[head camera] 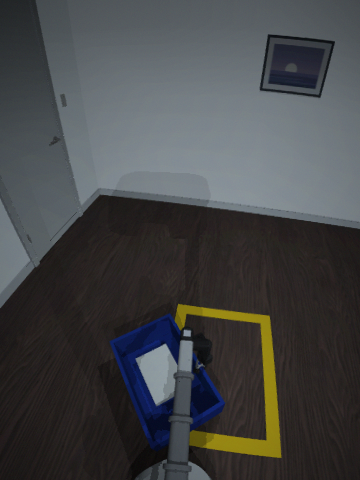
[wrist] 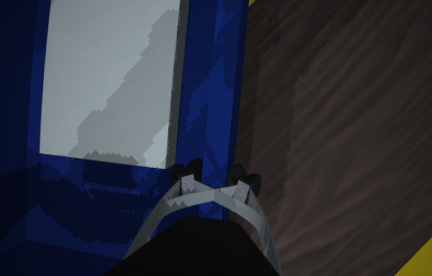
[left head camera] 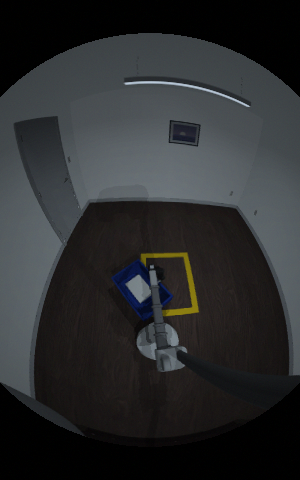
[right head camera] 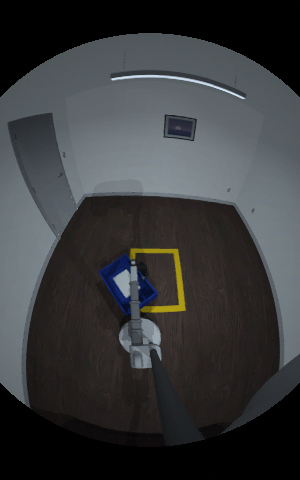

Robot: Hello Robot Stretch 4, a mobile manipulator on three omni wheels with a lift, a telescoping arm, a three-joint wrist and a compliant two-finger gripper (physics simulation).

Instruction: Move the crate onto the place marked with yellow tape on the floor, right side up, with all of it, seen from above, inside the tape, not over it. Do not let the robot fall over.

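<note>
The blue crate (head camera: 202,397) (left head camera: 126,273) (right head camera: 112,270) (wrist: 220,100) is right side up, turned at an angle to the yellow tape rectangle (head camera: 270,380) (left head camera: 192,285) (right head camera: 180,280) (wrist: 419,261). Seen from above, it overlaps the rectangle's left side; its right part lies inside and its left part outside. A white flat-topped block (head camera: 156,372) (left head camera: 136,288) (right head camera: 123,283) (wrist: 100,75) lies in the crate. My gripper (wrist: 215,175) (head camera: 200,366) is at the crate's right long wall, one fingertip inside and one outside, shut on the wall. My arm hides part of the crate.
My arm (head camera: 182,400) (left head camera: 156,300) (right head camera: 134,300) reaches over the crate from my base (left head camera: 150,342) (right head camera: 127,336), which is close to the crate's near corner. A door (head camera: 32,135) is at the left. A framed picture (head camera: 297,66) hangs on the far wall (head camera: 165,115).
</note>
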